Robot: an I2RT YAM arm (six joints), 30 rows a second.
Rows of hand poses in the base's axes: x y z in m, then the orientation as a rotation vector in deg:
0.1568, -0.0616, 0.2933, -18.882, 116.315, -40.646
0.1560, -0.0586, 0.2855, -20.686, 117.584, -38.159
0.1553, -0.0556, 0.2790, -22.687, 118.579, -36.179
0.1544, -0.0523, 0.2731, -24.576, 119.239, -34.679
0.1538, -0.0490, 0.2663, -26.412, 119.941, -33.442
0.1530, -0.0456, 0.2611, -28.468, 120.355, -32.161
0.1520, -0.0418, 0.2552, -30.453, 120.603, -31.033
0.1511, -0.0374, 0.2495, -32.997, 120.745, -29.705
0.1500, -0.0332, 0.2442, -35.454, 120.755, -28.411
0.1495, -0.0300, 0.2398, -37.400, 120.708, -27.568
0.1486, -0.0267, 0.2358, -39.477, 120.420, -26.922
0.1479, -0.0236, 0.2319, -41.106, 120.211, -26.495
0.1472, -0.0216, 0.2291, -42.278, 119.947, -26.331
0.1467, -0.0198, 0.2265, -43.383, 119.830, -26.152
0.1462, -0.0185, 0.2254, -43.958, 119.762, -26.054
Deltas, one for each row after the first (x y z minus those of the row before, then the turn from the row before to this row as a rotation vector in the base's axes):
-0.0008, 0.0030, -0.0078, 1.221, 1.573, 1.871
-0.0007, 0.0030, -0.0065, 0.739, 1.453, 1.837
-0.0009, 0.0033, -0.0059, 0.397, 1.158, 1.645
-0.0006, 0.0033, -0.0068, 0.226, 1.209, 1.475
-0.0008, 0.0034, -0.0052, 0.147, 1.034, 1.709
-0.0010, 0.0038, -0.0059, 0.051, 0.881, 1.642
-0.0009, 0.0044, -0.0057, -0.034, 0.996, 2.099
-0.0011, 0.0042, -0.0053, -0.036, 0.880, 2.058
-0.0005, 0.0032, -0.0044, -0.166, 0.659, 1.570
-0.0009, 0.0033, -0.0040, -0.360, 0.487, 1.654
-0.0007, 0.0031, -0.0039, -0.344, 0.405, 1.256
-0.0007, 0.0020, -0.0028, -0.347, 0.182, 0.888
-0.0005, 0.0018, -0.0026, -0.319, 0.299, 0.797
-0.0005, 0.0013, -0.0011, -0.163, 0.152, 0.418

